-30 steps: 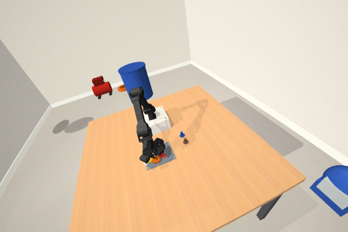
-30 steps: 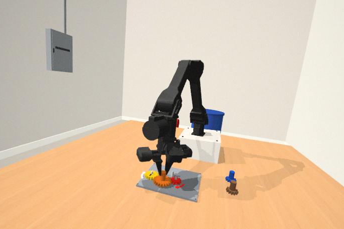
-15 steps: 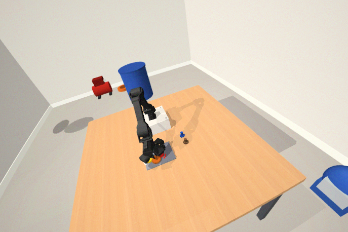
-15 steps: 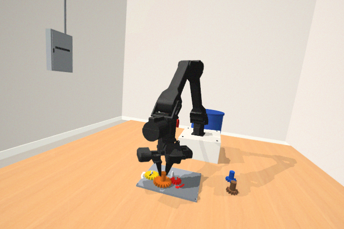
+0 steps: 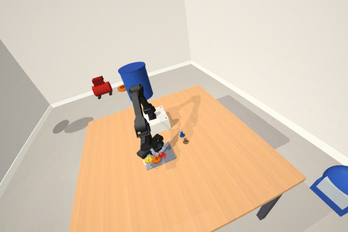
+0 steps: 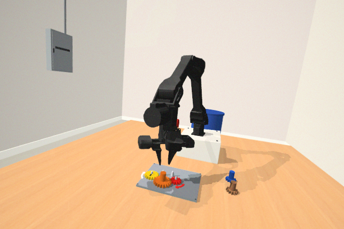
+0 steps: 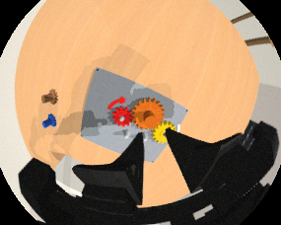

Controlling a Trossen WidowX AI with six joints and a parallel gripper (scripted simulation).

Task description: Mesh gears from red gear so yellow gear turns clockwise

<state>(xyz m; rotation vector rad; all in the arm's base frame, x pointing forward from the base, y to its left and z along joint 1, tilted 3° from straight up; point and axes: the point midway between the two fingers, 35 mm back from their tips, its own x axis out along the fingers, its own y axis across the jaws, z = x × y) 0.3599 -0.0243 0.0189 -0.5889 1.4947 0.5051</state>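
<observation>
Right now my gripper tip is 50 mm above the orange gear. Also, from my gripper tip: red gear: 60 mm below, 40 mm to the left, 30 mm behind; then brown gear: 230 mm to the left, 90 mm behind, 60 mm below; then yellow gear: 60 mm below, 50 mm to the right, 10 mm behind.
</observation>
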